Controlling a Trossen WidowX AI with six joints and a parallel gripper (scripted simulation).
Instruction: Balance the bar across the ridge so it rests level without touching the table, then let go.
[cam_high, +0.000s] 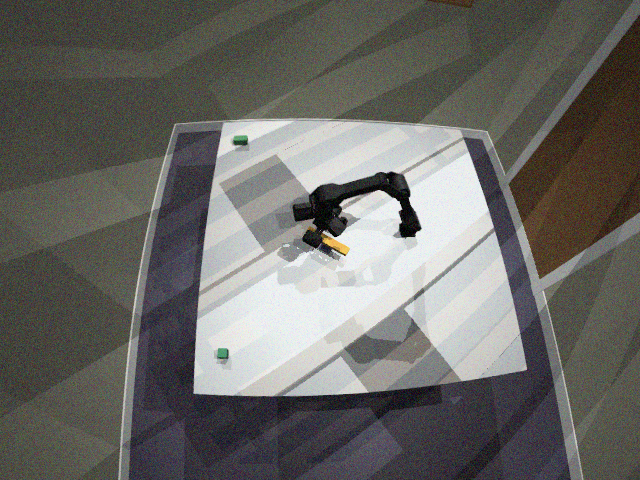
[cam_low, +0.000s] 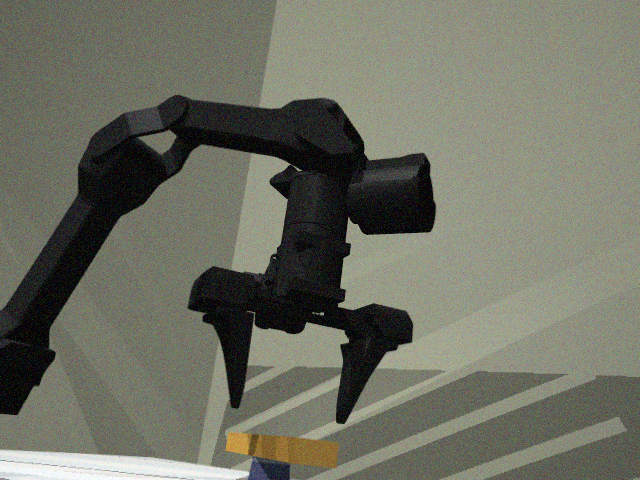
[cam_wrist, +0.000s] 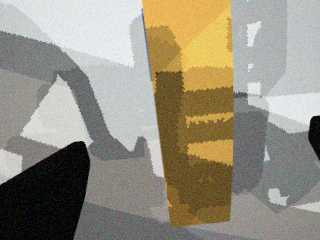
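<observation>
The bar lies 2 cm below my gripper tip, 2 cm behind it and 1 cm to the left of it.
</observation>
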